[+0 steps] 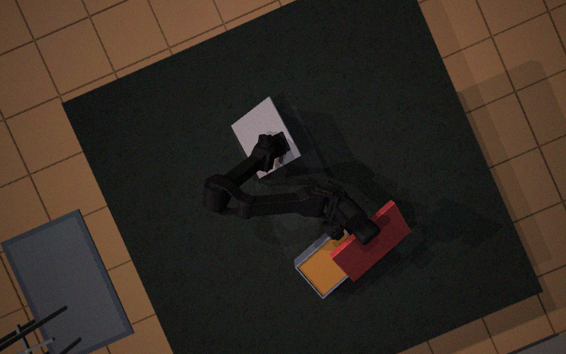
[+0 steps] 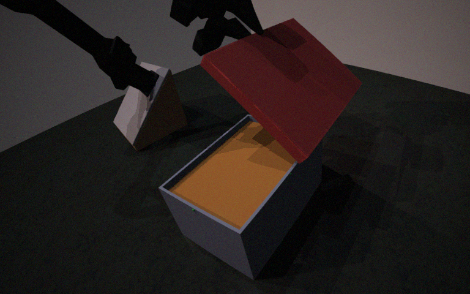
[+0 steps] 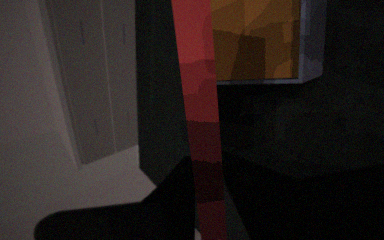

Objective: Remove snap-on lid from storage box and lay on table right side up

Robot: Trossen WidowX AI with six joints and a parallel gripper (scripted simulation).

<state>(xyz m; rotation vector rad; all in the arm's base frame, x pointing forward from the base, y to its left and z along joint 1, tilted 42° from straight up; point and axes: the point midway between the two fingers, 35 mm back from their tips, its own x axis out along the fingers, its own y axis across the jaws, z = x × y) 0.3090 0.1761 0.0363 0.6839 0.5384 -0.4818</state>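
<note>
Right now my gripper tip is 60 mm short of the red lid, 50 mm above it and 20 mm to the right of it. Also, from my gripper tip: grey storage box 180 mm below, 120 mm to the right, 90 mm ahead.
</note>
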